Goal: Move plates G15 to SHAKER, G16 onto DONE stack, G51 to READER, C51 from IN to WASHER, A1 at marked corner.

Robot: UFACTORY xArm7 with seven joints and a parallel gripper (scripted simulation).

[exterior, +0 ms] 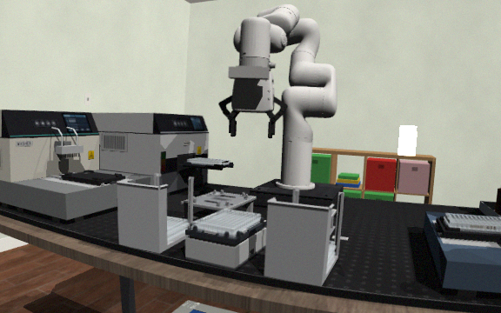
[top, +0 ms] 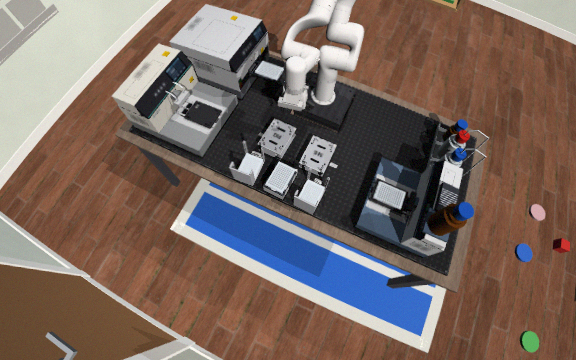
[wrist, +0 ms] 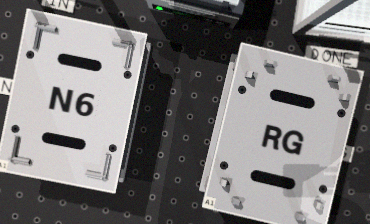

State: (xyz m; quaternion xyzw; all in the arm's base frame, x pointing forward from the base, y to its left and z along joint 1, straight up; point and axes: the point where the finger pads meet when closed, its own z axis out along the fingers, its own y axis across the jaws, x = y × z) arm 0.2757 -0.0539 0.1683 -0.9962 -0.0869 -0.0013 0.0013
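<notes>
The reader's dark tray is 27 cm behind my hand, 25 cm to the right of it and 12 cm below it. The rest, counted from my hand: plate C51: 25 cm ahead, 20 cm to the left, 19 cm below; then washer nest: 43 cm to the right, 14 cm below, 10 cm ahead; then DONE label: 22 cm below, 15 cm ahead, 12 cm to the right.
</notes>
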